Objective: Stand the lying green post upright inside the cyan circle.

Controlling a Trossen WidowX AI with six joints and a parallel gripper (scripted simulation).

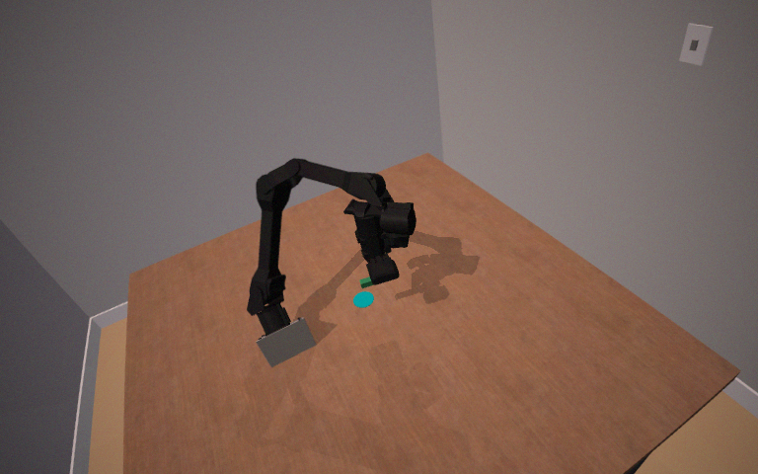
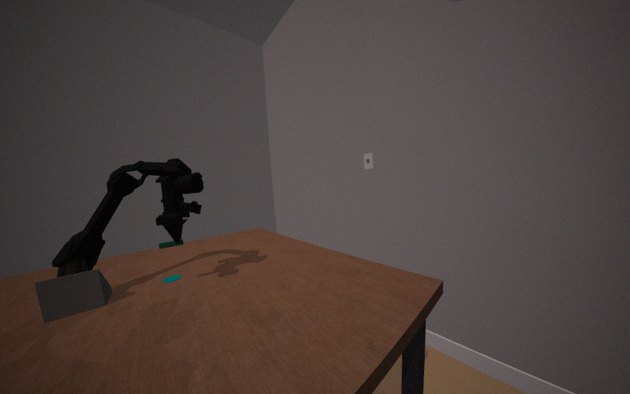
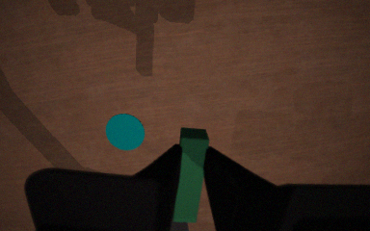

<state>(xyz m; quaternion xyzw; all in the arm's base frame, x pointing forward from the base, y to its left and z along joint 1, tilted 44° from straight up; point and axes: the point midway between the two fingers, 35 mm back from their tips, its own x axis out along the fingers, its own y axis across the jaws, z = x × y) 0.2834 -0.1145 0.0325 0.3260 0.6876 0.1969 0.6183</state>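
Now: gripper tip 40 mm past the cyan circle, 100 mm to the right of it and 150 mm above it. The rest, counted from my gripper tip: green post: 20 mm behind.
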